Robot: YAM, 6 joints.
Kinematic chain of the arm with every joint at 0, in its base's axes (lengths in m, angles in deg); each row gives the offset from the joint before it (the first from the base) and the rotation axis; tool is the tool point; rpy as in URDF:
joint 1: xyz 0 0 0.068 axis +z
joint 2: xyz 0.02 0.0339 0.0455 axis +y
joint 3: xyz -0.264 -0.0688 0 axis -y
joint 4: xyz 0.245 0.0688 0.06 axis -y
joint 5: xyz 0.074 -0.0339 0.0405 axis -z
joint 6: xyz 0.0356 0 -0.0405 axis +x
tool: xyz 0 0 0 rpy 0 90 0
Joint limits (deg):
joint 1: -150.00..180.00
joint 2: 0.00..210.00
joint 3: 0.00..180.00
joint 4: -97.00..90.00
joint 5: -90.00..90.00
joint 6: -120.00..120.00
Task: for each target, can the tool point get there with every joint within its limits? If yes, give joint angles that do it. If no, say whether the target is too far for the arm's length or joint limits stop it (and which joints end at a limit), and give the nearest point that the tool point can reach.
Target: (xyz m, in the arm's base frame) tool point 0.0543 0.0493 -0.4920
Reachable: no: joint limits stop it (at a limit: joint 2) | nearest point 0.0911 0.0827 -0.3578 | short by 0.143 m
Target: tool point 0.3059 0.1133 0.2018
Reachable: yes | joints 17.37 95.78 64.38 -36.97 -28.22 -23.61
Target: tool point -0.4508 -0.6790 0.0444
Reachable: no: too far | nearest point -0.3559 -0.5361 0.0593 | short by 0.172 m
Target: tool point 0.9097 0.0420 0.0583
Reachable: no: too far | nearest point 0.6440 0.0297 0.0748 | short by 0.267 m
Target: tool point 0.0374 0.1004 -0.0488
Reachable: yes | joints 88.16 174.58 45.52 -79.99 73.51 -86.12
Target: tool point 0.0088 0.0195 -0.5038
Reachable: no: joint limits stop it (at a limit: joint 2) | nearest point 0.0392 0.0868 -0.3462 | short by 0.174 m
